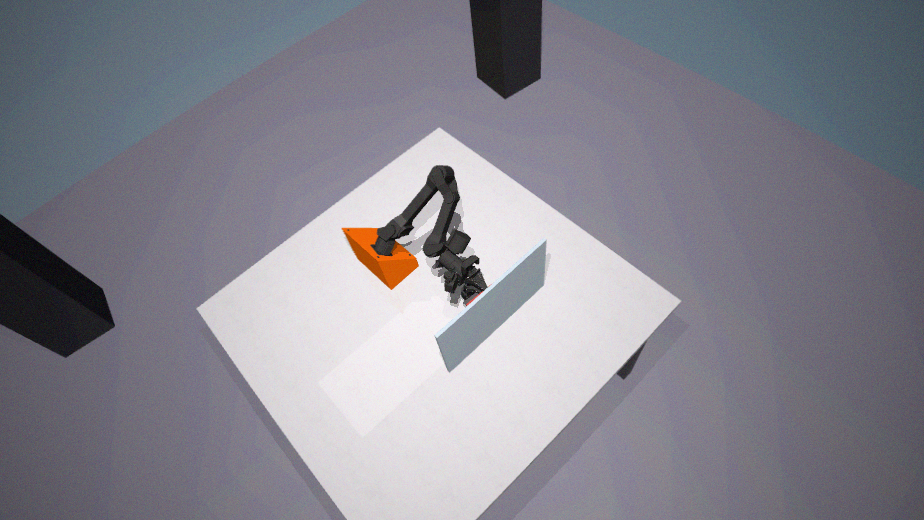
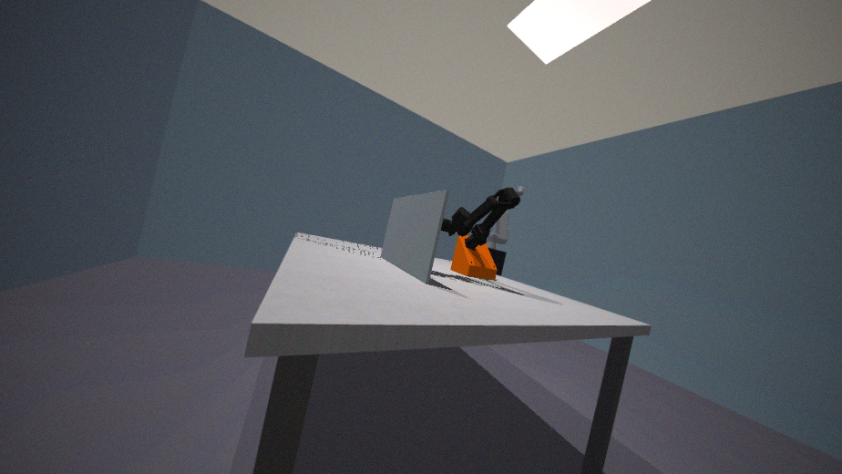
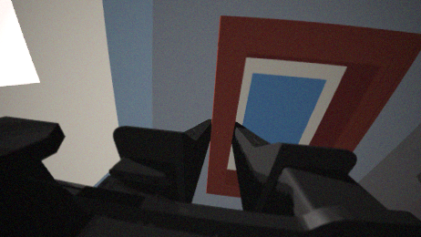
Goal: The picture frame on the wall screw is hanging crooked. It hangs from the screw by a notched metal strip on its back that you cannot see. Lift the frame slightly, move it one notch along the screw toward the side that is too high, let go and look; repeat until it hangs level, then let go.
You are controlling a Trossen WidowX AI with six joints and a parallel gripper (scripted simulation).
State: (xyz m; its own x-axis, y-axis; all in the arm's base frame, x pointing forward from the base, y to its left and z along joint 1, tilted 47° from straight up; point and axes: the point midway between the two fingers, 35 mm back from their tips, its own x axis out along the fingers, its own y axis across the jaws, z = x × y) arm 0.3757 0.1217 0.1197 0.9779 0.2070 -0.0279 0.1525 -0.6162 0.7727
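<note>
The picture frame lies 10 mm ahead of my gripper tip and 60 mm below it. The rest, counted from my gripper tip: wall panel 20 mm ahead, 10 mm to the left, 70 mm below.
</note>
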